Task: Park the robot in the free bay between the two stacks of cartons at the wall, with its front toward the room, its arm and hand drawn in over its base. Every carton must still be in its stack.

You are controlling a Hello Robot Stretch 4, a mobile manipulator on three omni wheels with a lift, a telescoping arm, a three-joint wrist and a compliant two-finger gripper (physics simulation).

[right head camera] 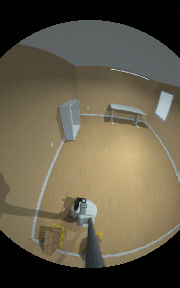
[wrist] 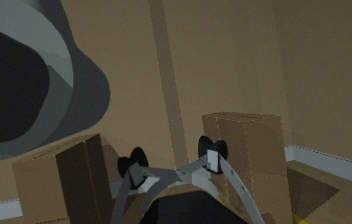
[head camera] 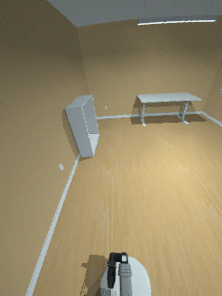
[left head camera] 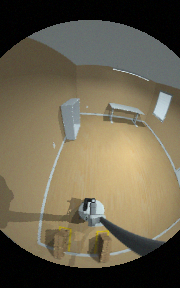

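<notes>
Two brown carton stacks stand upright at the wall: one stack near the room's corner, and the other stack, mostly hidden behind the mast in the right head view. The free bay is the floor between them. The white round base is out in front of the stacks, nearer the second one in the left head view. The arm is drawn in, and the black wrist shows over the base's edge. My gripper is open and empty, with its fingertips apart.
Yellow floor tape edges the stacks. The side wall with its white baseboard runs along the left. A grey open shelf unit stands against it. A white table is at the far wall.
</notes>
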